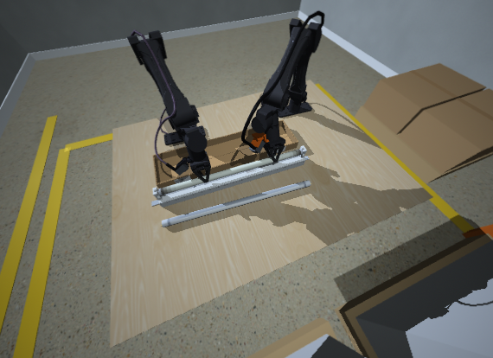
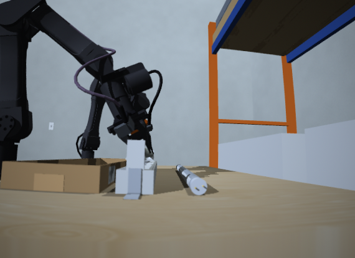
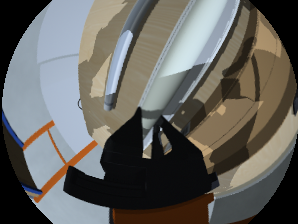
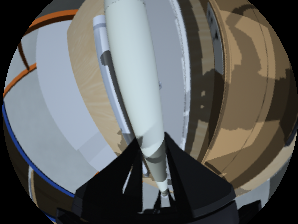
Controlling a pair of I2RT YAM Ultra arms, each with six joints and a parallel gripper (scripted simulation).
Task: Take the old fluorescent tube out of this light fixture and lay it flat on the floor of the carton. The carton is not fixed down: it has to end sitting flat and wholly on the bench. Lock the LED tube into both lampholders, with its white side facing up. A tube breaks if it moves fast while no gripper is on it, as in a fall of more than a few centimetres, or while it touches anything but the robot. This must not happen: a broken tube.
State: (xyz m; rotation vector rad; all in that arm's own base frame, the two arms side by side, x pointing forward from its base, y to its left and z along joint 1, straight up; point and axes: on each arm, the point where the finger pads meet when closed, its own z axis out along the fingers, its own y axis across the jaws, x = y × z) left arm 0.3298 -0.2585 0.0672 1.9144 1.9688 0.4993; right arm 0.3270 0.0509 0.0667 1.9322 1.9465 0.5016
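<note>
The white fixture lies 120 mm to the left of my right hand and 10 mm below it. Round my right hand: brown carton (140 mm behind, 120 mm to the left, 40 mm below); then LED tube (110 mm ahead, 100 mm to the left, 50 mm below); then old fluorescent tube (120 mm to the left).
Right now the old fluorescent tube is 17 cm to the right of my left hand. Round my left hand: brown carton (17 cm to the right, 14 cm behind, 4 cm below); white fixture (17 cm to the right, 1 cm below); LED tube (19 cm to the right, 12 cm ahead, 5 cm below).
</note>
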